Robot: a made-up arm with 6 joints.
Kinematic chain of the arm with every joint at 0, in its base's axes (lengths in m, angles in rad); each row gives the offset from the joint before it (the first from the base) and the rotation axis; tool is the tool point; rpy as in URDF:
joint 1: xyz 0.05 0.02 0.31 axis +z
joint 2: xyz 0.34 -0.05 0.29 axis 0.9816 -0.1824 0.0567
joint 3: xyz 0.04 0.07 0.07 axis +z
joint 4: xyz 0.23 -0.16 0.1 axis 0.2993 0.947 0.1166
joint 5: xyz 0 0.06 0.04 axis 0.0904 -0.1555 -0.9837
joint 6: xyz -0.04 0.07 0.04 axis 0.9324 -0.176 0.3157
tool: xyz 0.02 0.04 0.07 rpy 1.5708 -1.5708 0
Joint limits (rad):
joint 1: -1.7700..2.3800
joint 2: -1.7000..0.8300
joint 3: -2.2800..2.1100
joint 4: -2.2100..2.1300
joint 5: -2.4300..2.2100
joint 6: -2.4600..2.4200
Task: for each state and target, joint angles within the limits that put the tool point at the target. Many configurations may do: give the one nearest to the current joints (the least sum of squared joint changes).
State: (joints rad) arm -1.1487 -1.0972 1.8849 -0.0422 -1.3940 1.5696
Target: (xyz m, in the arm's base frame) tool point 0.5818 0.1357 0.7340
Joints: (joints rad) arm -0.5458 -0.4708 2.0900 0.0231 -1.4101 1.4752
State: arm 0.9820 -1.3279 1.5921 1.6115 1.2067 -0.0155
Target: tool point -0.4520 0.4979 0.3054
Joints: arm 1.9032 -1.0219 1.1866 1.3271 1.2438 0.1558
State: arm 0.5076 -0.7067 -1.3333 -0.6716 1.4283 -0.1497
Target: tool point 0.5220 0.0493 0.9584
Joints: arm 0.1396 -0.4836 -1.1868 -0.6152 1.3464 -0.1895
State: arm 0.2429 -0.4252 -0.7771 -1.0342 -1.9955 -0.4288
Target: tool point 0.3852 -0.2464 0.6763
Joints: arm -0.4729 -0.3138 -0.5342 -1.3805 -1.8968 -0.6298
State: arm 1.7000 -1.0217 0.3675 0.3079 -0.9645 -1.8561
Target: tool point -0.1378 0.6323 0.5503
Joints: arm 1.5602 -1.2258 0.3810 0.6436 -0.8068 -1.8118
